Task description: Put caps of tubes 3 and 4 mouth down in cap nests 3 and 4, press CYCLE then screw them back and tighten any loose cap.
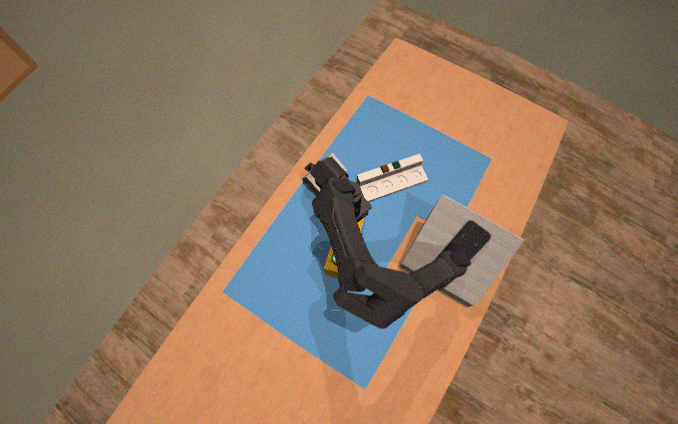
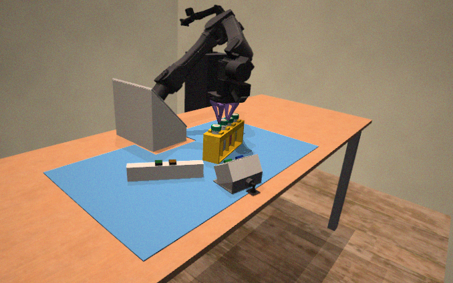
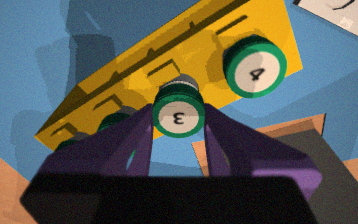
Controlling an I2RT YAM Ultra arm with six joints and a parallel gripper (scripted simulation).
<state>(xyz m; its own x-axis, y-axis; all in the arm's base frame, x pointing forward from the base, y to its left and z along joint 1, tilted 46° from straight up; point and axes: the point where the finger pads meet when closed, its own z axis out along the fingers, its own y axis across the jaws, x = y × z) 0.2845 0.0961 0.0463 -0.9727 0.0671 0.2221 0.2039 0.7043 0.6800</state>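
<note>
Right now my hand is 50 mm to the left of the cap 4, 20 mm short of it and 10 mm above it. Round my hand: cap 3 (10 mm below); then blue key (150 mm ahead, 80 mm to the right, 60 mm below); then cap 2 (50 mm to the left, 20 mm behind, 10 mm below).
</note>
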